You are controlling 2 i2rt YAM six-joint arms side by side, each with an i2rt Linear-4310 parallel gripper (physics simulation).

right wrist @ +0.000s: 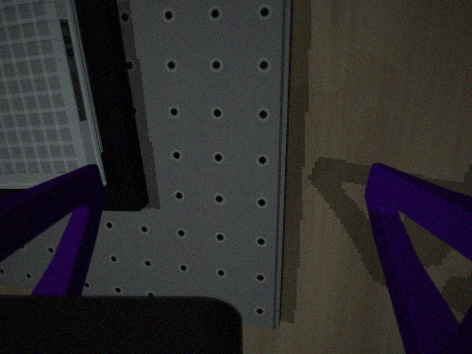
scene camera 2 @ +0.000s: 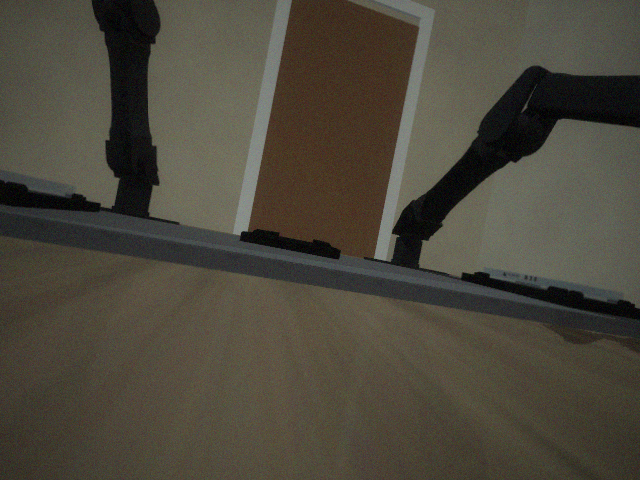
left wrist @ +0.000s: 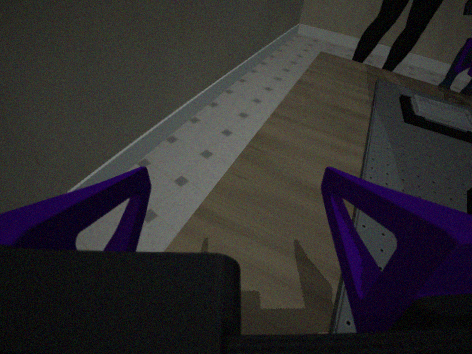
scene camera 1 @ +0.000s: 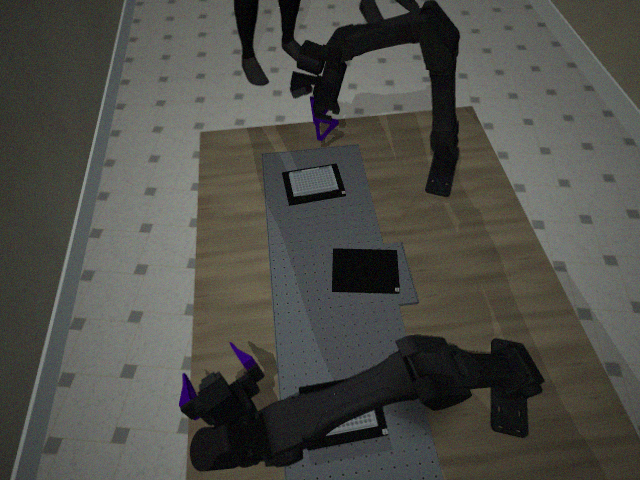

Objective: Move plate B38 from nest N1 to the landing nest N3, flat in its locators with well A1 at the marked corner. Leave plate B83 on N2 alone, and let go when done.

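Note:
One clear well plate sits in the far black nest. Another plate sits in the near nest, partly hidden under my left arm. Their labels are unreadable, so I cannot tell B38 from B83. The middle nest, apparently N3, is empty, with a white mark at its lower right corner. My right gripper is open beyond the far nest, one finger overlapping the plate's corner in the right wrist view. My left gripper is open, away from both plates.
The nests stand on a grey perforated board on a wooden table. My left arm crosses above the near nest. A person's dark legs show beyond the table's far edge.

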